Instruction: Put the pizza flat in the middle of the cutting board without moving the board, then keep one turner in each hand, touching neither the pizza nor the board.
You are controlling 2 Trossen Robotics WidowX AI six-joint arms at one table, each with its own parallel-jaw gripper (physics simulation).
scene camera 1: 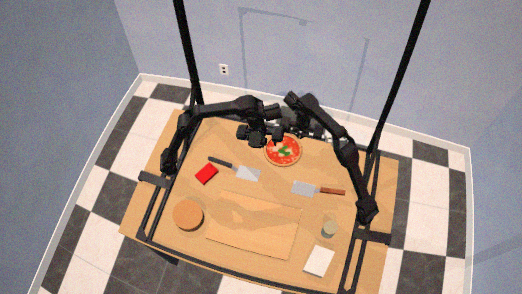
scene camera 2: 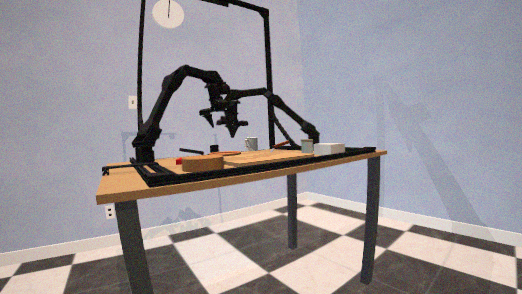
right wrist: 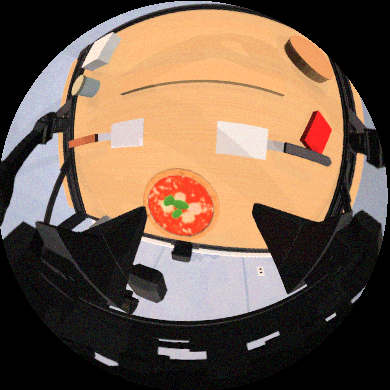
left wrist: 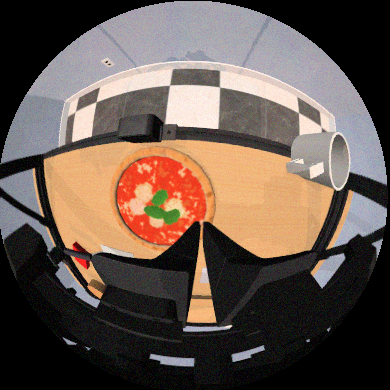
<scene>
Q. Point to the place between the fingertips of my left gripper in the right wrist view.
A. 135, 234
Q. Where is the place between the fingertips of my right gripper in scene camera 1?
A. At 264, 144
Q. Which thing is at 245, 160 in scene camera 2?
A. A cutting board.
</scene>
